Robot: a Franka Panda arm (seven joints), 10 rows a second.
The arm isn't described. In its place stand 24 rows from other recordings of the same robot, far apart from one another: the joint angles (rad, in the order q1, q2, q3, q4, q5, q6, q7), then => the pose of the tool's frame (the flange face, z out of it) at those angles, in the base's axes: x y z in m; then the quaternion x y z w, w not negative.
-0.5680, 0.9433, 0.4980, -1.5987, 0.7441, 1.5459, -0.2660 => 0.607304, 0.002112, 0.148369, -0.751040, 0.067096, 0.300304, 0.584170
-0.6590, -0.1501, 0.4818, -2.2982, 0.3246, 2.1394, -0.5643 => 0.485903, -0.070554, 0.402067, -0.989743, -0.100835, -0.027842, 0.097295
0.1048, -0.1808, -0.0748, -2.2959, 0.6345, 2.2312, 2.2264 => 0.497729, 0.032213, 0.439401, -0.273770, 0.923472, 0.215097, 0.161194
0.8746, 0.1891, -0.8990, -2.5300, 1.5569, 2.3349, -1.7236 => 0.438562, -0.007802, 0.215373, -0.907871, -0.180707, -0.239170, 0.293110
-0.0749, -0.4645, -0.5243, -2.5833, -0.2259, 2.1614, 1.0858 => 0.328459, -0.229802, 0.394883, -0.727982, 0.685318, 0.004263, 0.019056
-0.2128, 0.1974, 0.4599, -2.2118, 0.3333, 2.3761, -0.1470 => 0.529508, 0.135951, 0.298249, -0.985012, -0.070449, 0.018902, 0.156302
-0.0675, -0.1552, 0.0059, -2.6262, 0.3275, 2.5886, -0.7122 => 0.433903, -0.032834, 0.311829, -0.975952, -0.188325, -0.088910, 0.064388
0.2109, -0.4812, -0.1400, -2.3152, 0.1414, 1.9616, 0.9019 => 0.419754, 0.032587, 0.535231, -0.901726, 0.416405, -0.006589, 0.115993
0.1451, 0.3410, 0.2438, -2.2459, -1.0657, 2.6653, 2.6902 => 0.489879, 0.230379, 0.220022, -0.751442, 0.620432, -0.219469, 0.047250
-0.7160, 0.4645, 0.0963, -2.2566, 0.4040, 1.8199, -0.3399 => 0.367182, -0.216948, 0.131339, -0.852231, 0.245553, 0.298681, 0.352414
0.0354, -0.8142, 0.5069, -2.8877, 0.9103, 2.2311, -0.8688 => 0.275094, 0.164237, 0.382050, -0.906506, -0.366054, -0.127806, 0.167081
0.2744, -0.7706, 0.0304, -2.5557, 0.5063, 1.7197, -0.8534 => 0.287197, 0.138699, 0.513926, -0.839042, -0.489182, -0.034844, 0.235574
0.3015, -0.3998, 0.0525, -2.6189, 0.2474, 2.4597, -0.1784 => 0.394004, 0.145140, 0.406892, -0.973952, -0.175797, -0.112549, 0.088574
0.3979, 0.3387, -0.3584, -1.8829, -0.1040, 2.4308, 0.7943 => 0.644851, 0.040837, 0.363050, 0.937072, -0.316442, 0.141660, 0.041148
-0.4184, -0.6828, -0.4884, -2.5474, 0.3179, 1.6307, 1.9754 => 0.220181, -0.241147, 0.462770, -0.156932, 0.929457, 0.288206, 0.168578
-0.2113, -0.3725, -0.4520, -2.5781, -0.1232, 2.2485, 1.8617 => 0.327026, -0.254769, 0.377712, -0.352008, 0.935435, 0.012258, 0.030030
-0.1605, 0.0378, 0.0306, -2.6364, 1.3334, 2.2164, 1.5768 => 0.395685, -0.019690, 0.216386, -0.145631, 0.888388, 0.396704, 0.179401
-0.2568, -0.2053, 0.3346, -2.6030, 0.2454, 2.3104, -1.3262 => 0.414363, 0.033103, 0.313731, -0.817645, -0.571439, 0.006017, 0.069836
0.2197, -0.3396, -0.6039, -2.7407, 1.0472, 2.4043, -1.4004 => 0.362129, -0.123165, 0.306171, -0.907215, -0.088852, -0.275624, 0.305118
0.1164, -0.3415, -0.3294, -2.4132, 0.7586, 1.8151, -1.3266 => 0.419838, -0.036549, 0.438789, -0.830032, -0.372227, -0.174042, 0.377098
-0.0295, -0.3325, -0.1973, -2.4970, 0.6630, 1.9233, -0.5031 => 0.406715, -0.049504, 0.399738, -0.939844, 0.011137, 0.001194, 0.341420
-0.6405, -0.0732, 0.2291, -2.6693, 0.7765, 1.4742, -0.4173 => 0.305533, -0.046921, 0.258207, -0.786501, 0.171866, 0.316374, 0.501783
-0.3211, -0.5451, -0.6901, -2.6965, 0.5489, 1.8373, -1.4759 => 0.225393, -0.248562, 0.362290, -0.879246, -0.151025, -0.290537, 0.345986
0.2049, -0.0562, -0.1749, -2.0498, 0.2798, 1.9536, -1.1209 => 0.532717, 0.033207, 0.462445, -0.859699, -0.492731, -0.051514, 0.124423
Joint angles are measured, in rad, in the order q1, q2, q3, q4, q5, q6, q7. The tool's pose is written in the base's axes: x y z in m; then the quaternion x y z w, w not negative. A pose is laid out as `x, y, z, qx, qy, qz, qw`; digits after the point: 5 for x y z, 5 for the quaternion.
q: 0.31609, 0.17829, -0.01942, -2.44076, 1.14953, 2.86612, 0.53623
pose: 0.47718, 0.09265, 0.23934, -0.76757, 0.59662, -0.01049, 0.23404
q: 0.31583, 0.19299, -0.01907, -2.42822, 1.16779, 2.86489, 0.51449
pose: 0.47981, 0.09322, 0.23601, -0.76854, 0.59476, -0.01018, 0.23558
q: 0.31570, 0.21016, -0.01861, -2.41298, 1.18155, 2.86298, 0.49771
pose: 0.48328, 0.09437, 0.23240, -0.76955, 0.59303, -0.00946, 0.23669
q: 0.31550, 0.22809, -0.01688, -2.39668, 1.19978, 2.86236, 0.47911
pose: 0.48681, 0.09593, 0.22865, -0.76990, 0.59184, -0.00902, 0.23852
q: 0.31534, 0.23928, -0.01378, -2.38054, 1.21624, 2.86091, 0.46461
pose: 0.49077, 0.09856, 0.22808, -0.76972, 0.59027, -0.00939, 0.24294
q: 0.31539, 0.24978, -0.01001, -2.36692, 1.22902, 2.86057, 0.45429
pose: 0.49393, 0.10139, 0.22710, -0.76967, 0.58901, -0.00942, 0.24614
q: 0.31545, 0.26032, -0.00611, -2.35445, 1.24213, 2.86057, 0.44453
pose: 0.49659, 0.10412, 0.22570, -0.76939, 0.58822, -0.00912, 0.24891
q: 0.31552, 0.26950, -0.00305, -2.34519, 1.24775, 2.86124, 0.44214
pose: 0.49858, 0.10627, 0.22409, -0.76909, 0.58822, -0.00856, 0.24985
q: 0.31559, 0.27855, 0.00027, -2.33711, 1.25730, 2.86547, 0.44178
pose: 0.50008, 0.10789, 0.22225, -0.76686, 0.59083, -0.00870, 0.25057
